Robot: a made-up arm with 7 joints. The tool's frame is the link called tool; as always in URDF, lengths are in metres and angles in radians. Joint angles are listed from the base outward. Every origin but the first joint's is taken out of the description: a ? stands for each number. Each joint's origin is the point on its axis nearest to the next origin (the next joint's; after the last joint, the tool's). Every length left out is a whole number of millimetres.
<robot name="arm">
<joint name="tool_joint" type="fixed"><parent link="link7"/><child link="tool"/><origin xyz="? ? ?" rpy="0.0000 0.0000 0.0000"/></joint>
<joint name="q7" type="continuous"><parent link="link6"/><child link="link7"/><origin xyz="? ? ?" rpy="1.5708 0.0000 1.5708"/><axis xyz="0 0 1"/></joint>
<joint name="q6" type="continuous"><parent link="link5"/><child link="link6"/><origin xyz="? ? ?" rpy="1.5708 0.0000 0.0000"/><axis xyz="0 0 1"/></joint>
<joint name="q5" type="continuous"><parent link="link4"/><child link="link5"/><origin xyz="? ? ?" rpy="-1.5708 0.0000 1.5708"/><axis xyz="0 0 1"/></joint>
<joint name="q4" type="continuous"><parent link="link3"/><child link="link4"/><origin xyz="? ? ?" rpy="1.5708 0.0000 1.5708"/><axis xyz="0 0 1"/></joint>
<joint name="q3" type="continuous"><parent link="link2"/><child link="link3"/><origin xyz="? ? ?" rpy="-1.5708 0.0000 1.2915"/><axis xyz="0 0 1"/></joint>
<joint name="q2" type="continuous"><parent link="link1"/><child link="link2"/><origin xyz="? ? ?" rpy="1.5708 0.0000 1.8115"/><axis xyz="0 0 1"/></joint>
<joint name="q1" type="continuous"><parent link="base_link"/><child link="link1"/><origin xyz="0.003 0.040 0.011" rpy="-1.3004 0.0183 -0.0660"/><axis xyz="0 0 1"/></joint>
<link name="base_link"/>
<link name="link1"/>
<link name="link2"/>
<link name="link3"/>
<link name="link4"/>
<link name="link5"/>
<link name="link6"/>
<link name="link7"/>
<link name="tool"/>
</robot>
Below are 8 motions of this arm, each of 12 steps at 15 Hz.
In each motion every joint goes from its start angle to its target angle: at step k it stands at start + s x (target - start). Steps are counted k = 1, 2, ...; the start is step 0. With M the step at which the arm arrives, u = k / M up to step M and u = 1 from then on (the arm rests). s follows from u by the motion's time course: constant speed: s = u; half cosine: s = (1 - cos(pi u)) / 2; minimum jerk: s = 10 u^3 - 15 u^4 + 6 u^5.
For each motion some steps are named. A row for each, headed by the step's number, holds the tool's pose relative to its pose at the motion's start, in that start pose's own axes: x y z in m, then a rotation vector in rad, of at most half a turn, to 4 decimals.
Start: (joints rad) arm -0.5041 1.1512 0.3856 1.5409 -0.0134 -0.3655 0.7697
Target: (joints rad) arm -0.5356 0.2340 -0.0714 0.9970 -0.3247 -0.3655 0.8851
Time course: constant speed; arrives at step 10
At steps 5, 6, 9, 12:
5: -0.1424 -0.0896 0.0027 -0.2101 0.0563 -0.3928
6: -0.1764 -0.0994 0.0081 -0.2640 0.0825 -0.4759
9: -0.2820 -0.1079 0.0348 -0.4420 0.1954 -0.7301
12: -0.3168 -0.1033 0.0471 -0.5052 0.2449 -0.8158

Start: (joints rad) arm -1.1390 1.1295 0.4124 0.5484 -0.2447 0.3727 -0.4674
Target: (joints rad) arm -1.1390 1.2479 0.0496 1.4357 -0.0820 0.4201 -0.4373
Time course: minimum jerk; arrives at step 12
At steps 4, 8, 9, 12:
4: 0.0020 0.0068 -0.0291 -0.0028 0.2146 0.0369
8: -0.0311 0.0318 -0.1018 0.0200 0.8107 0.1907
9: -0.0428 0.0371 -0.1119 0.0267 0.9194 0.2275
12: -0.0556 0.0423 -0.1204 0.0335 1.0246 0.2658

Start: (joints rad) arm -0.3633 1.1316 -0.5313 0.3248 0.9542 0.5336 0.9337
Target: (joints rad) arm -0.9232 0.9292 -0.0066 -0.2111 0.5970 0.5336 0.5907
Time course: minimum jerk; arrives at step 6
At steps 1, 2, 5, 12:
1: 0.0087 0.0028 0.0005 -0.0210 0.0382 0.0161
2: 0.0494 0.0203 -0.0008 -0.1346 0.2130 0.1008
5: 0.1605 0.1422 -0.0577 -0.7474 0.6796 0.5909
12: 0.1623 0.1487 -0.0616 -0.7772 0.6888 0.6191

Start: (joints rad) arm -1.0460 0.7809 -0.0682 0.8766 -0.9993 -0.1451 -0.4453
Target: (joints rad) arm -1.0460 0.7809 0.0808 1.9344 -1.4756 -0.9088 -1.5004
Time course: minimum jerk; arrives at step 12
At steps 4, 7, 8, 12:
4: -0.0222 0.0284 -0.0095 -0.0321 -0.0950 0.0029
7: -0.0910 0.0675 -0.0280 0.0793 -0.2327 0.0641
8: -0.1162 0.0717 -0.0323 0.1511 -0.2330 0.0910
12: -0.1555 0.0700 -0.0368 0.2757 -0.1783 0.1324

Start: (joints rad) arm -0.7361 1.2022 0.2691 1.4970 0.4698 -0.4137 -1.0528
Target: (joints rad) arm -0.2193 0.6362 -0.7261 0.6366 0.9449 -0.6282 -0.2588
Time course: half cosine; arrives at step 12
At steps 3, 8, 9, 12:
3: 0.0325 -0.0179 0.0110 0.2286 0.1069 -0.0451
8: 0.1450 -0.1985 0.0345 1.1091 -0.1600 -0.3951
9: 0.1495 -0.2425 0.0353 1.2016 -0.3149 -0.4667
12: 0.1447 -0.3060 0.0364 1.2811 -0.5759 -0.5631

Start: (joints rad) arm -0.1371 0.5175 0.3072 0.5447 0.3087 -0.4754 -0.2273
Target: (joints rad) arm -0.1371 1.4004 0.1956 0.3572 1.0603 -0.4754 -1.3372
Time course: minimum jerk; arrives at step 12
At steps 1, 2, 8, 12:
1: 0.0000 0.0011 0.0001 0.0082 0.0002 -0.0071
2: 0.0000 0.0077 0.0008 0.0570 0.0026 -0.0496
8: -0.0085 0.1500 0.0591 1.1356 0.7040 -0.9614
12: -0.0127 0.1801 0.0869 1.3293 1.1108 -1.1015

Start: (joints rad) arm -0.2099 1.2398 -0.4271 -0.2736 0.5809 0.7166 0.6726
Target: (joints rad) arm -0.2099 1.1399 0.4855 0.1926 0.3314 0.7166 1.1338
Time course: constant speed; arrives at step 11
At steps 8, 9, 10, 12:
8: 0.0381 0.0286 -0.1052 0.1644 0.7226 0.5367
9: 0.0361 0.0329 -0.1191 0.1876 0.8200 0.5961
10: 0.0326 0.0371 -0.1327 0.2115 0.9191 0.6532
12: 0.0277 0.0410 -0.1459 0.2362 1.0197 0.7078

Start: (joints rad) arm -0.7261 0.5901 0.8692 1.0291 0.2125 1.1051 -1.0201
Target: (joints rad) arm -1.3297 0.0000 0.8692 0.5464 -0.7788 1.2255 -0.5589
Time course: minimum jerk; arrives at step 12
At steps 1, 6, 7, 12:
1: 0.0011 -0.0012 0.0003 0.0011 -0.0022 -0.0060
6: 0.0785 -0.1425 0.0168 0.0829 -0.1247 -0.6139
7: 0.0875 -0.1930 0.0141 0.1047 -0.1250 -0.8093
12: 0.0802 -0.3046 -0.0086 0.1611 -0.0568 -1.2510

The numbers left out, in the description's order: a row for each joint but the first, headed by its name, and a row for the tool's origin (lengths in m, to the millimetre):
tool: 0.000 0.000 0.000
q7: 0.000 0.049 0.000
q6: 0.000 0.000 0.000
q5: -0.125 -0.007 0.000
q4: 0.001 -0.020 0.000
q3: 0.187 -0.048 0.000
q2: -0.004 0.015 0.000

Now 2 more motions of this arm.
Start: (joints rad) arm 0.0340 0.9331 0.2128 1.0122 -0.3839 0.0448 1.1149
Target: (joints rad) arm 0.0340 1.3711 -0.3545 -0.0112 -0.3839 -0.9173 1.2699
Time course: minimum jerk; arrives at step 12
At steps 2, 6, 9, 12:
2: -0.0001 0.0000 0.0098 -0.0530 -0.0542 -0.0069
6: -0.0422 0.0225 0.1085 -0.7284 -0.6626 -0.2497
9: -0.1013 0.0680 0.1335 -1.2519 -0.9446 -0.6849
12: -0.1142 0.0827 0.1321 -1.3744 -0.9654 -0.8281

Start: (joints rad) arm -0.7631 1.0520 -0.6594 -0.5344 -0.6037 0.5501 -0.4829
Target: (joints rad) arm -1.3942 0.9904 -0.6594 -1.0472 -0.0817 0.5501 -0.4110
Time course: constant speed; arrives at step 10
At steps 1, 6, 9, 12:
1: -0.0018 0.0034 0.0185 0.1265 -0.0355 0.0324
6: -0.0221 -0.0033 0.1031 0.7511 -0.2379 0.2283
9: -0.0402 -0.0236 0.1414 1.1156 -0.3856 0.3639
12: -0.0467 -0.0323 0.1513 1.2347 -0.4403 0.4105

